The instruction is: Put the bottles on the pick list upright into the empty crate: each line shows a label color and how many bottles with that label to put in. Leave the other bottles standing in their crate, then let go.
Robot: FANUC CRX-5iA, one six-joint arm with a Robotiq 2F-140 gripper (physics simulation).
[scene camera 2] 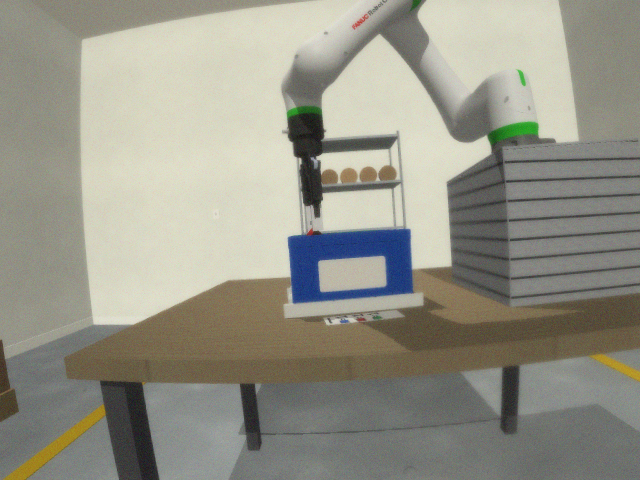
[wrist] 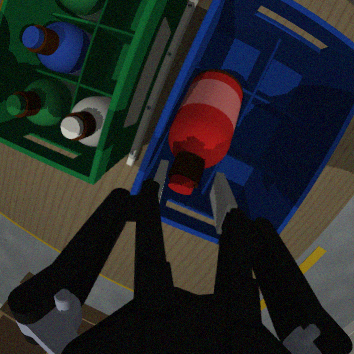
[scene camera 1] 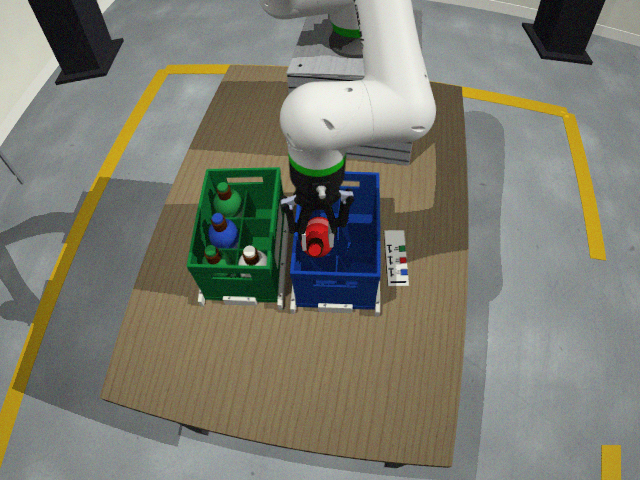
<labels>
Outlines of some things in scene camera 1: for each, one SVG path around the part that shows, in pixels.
My gripper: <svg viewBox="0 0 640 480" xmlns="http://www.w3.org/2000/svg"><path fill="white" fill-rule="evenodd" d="M280 197L281 208L286 213L289 232L291 234L298 232L303 251L306 251L305 231L313 211L325 211L328 219L328 240L331 248L334 246L334 236L338 232L337 228L346 227L349 209L354 202L351 188L345 191L341 191L338 188L334 192L326 194L324 199L320 199L319 196L305 194L297 188L292 197ZM294 203L302 207L297 223L294 222L293 216ZM341 199L339 215L335 218L332 205Z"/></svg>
A red bottle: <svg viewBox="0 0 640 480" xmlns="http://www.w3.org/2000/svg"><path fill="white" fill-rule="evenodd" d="M321 216L310 219L305 231L306 251L304 252L314 258L323 257L332 249L329 246L328 219Z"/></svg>
</labels>
